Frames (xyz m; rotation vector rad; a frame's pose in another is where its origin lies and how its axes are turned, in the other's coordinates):
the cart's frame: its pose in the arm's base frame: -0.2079 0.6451 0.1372 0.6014 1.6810 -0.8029
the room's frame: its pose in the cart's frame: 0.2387 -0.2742 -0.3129 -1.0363 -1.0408 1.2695
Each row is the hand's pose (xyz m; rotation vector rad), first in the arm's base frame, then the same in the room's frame.
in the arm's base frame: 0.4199 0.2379 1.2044 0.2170 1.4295 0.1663
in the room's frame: 0.2506 -0.5198 1.5810 0.3872 0.9713 -0.4882
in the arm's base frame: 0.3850 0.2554 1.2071 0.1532 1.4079 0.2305
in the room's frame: 0.2346 -0.4868 1.5673 0.3114 0.9765 -0.4410
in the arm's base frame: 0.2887 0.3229 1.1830 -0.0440 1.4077 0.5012
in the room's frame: 0.2095 -0.3920 1.4980 0.0942 1.0644 -0.2191
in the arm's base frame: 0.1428 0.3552 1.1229 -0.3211 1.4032 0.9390
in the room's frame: 0.1337 -0.3107 1.3816 -0.2026 1.1970 0.1608
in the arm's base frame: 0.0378 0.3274 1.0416 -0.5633 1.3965 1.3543
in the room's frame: 0.0562 -0.3049 1.2703 -0.4451 1.3216 0.5374
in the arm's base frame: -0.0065 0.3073 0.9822 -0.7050 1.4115 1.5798
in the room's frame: 0.0241 -0.3176 1.2018 -0.5686 1.4122 0.7467
